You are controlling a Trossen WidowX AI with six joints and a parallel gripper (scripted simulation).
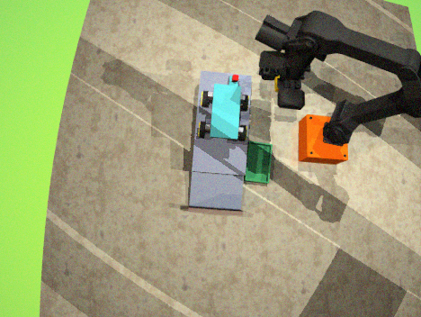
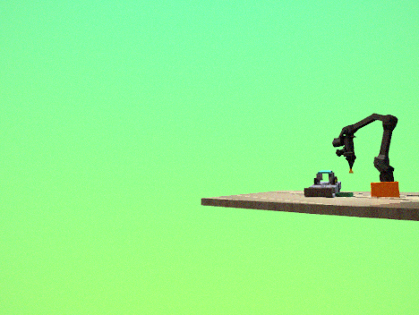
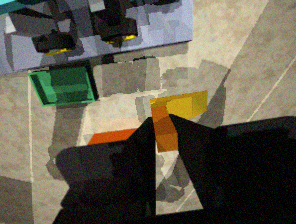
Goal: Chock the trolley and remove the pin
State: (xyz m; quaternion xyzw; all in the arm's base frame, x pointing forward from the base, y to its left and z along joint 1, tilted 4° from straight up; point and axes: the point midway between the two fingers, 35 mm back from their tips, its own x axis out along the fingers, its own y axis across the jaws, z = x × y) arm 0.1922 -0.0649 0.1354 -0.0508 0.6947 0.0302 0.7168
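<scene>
Now: the red-headed stop pin 13 cm ahead of my gripper tip, 1 cm to the right of it and 4 cm below it. The rest, counted from my gripper tip: cyan trolley 13 cm ahead, 9 cm to the left, 6 cm below; then yellow chock 2 cm to the right, 1 cm below; then grey ramp 13 cm ahead, 10 cm to the left, 12 cm below.
</scene>
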